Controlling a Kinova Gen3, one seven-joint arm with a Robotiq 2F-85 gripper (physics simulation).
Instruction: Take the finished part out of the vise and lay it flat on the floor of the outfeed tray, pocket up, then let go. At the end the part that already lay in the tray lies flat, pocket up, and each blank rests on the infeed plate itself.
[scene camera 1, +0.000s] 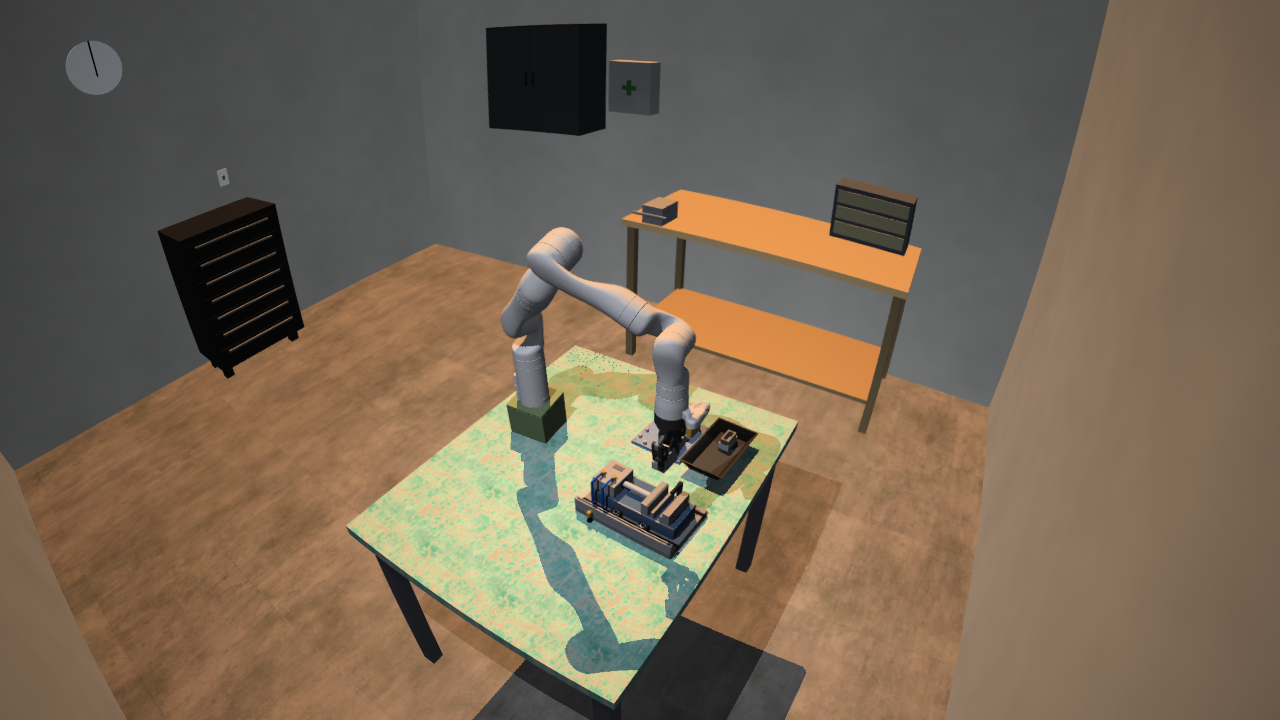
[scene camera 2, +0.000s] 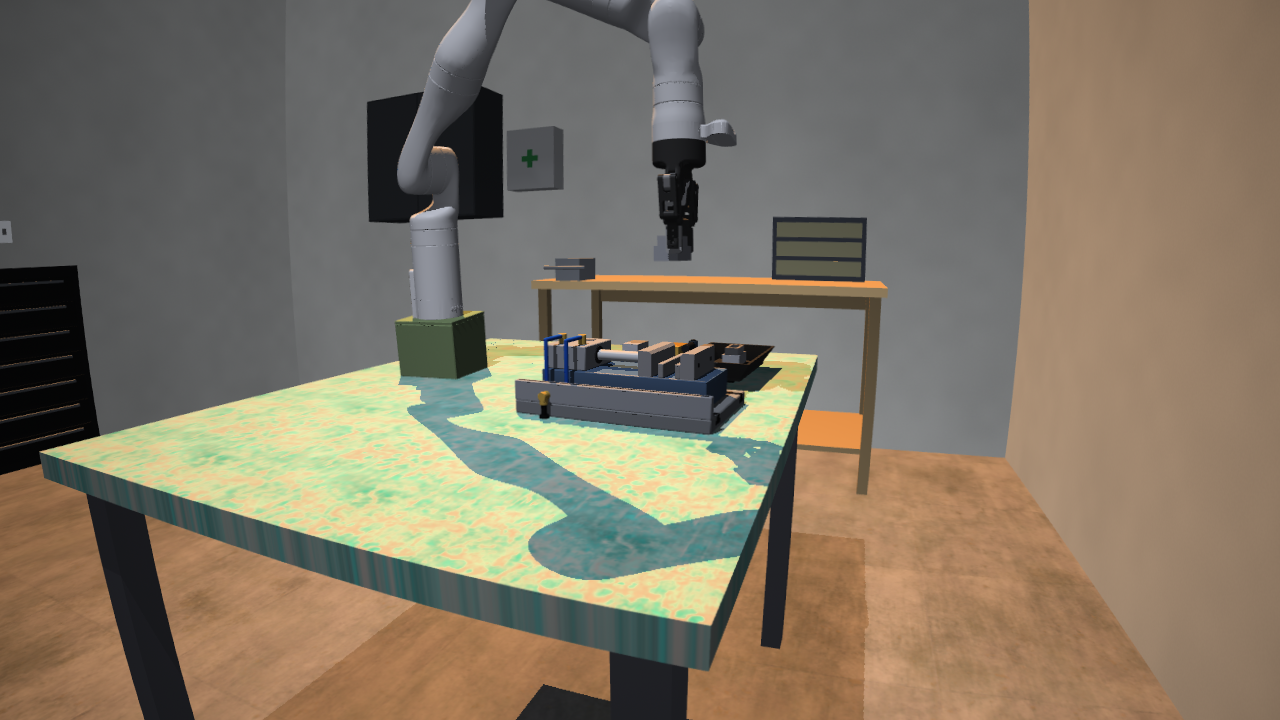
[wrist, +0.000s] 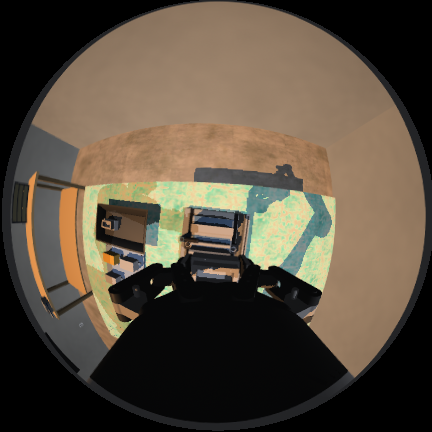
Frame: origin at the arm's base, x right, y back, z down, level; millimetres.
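Where they show: gripper, fingertip midpoint: (scene camera 1: 668, 462) (scene camera 2: 680, 253) (wrist: 214, 261); arm's base at its link origin: (scene camera 1: 534, 398) (scene camera 2: 440, 315).
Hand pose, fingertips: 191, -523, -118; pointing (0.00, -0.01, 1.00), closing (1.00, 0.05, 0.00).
Note:
Each offset is from my fingertips to the top centre of the thing, as dx, dy, dz. "*": to the spot under its first point.
My gripper (scene camera 1: 663, 458) (scene camera 2: 680, 246) (wrist: 214, 261) is shut on the finished part @(-1, +11, -25) (scene camera 2: 660, 252), a grey stepped block with its wider base down. It hangs well above the table, higher than the vise @(-15, +73, +133) (scene camera 1: 653, 495) (scene camera 2: 662, 383) (wrist: 212, 230). The part's pocket is hidden. The brown outfeed tray (scene camera 1: 711, 461) (wrist: 130, 231) holds another grey part @(-380, -37, +186) (scene camera 1: 727, 440) (scene camera 2: 733, 355) (wrist: 107, 224), which looks flat on its base, pocket up. The infeed plate @(* -286, +206, +224) (scene camera 1: 641, 439) beside the tray bears grey blanks @(-302, +101, +188) (wrist: 130, 262) @(-403, +178, +188) (wrist: 114, 276) and an orange block @(-390, +88, +188) (wrist: 111, 257); their exact seating is too small to tell.
The vise has blue hoses and raised jaws and stands on a grey base near the gripper. The tray has raised sloping walls. The robot's green pedestal (scene camera 1: 537, 420) (scene camera 2: 438, 349) stands on the table. A wooden workbench (scene camera 1: 769, 237) (scene camera 2: 716, 287) stands behind the table.

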